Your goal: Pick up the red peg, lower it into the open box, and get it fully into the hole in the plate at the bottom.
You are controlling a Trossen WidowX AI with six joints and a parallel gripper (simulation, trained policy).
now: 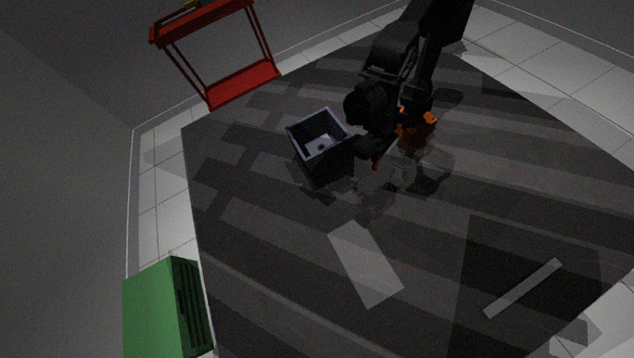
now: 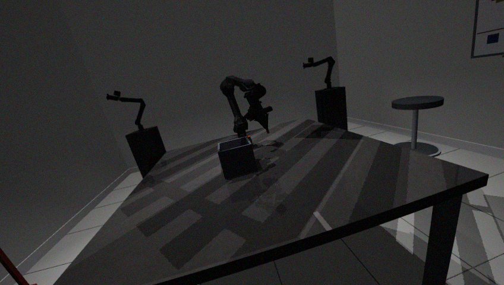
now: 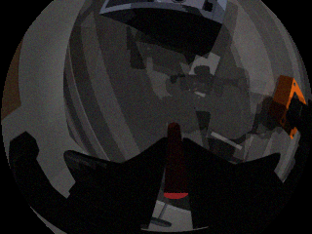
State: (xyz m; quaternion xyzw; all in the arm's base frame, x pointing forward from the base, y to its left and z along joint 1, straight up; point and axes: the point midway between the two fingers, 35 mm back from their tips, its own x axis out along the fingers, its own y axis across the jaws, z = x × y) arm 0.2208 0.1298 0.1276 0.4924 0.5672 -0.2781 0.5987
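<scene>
Now: the plate 19 cm to the right of my gripper tip, 11 cm below it and 9 cm ahead of it. From my gripper tip the other things lie so: red peg 1 cm above.
</scene>
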